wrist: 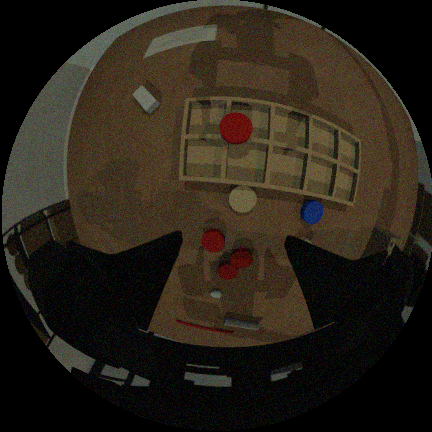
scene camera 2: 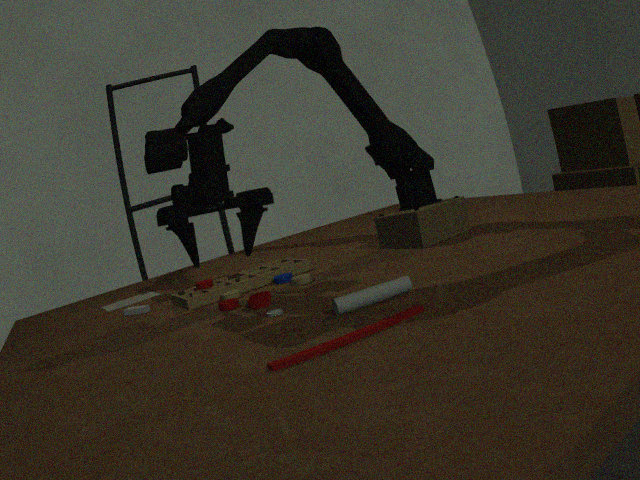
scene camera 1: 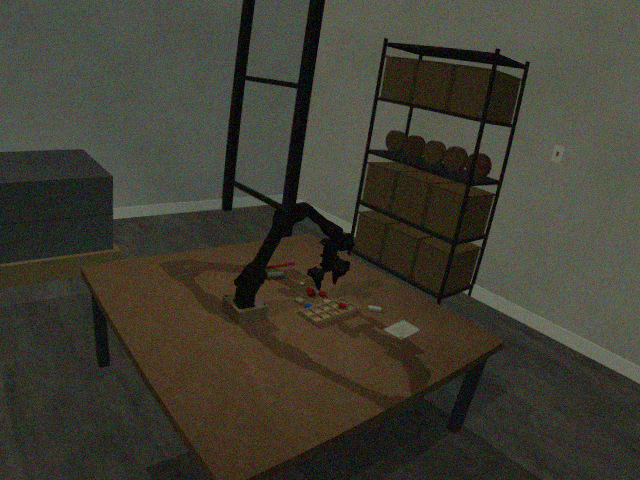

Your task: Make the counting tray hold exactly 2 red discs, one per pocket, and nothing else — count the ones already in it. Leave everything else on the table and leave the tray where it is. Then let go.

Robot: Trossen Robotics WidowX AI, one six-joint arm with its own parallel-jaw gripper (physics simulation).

Labels:
my gripper: open, holds nothing
a red rod (scene camera 2: 328,346): on the table

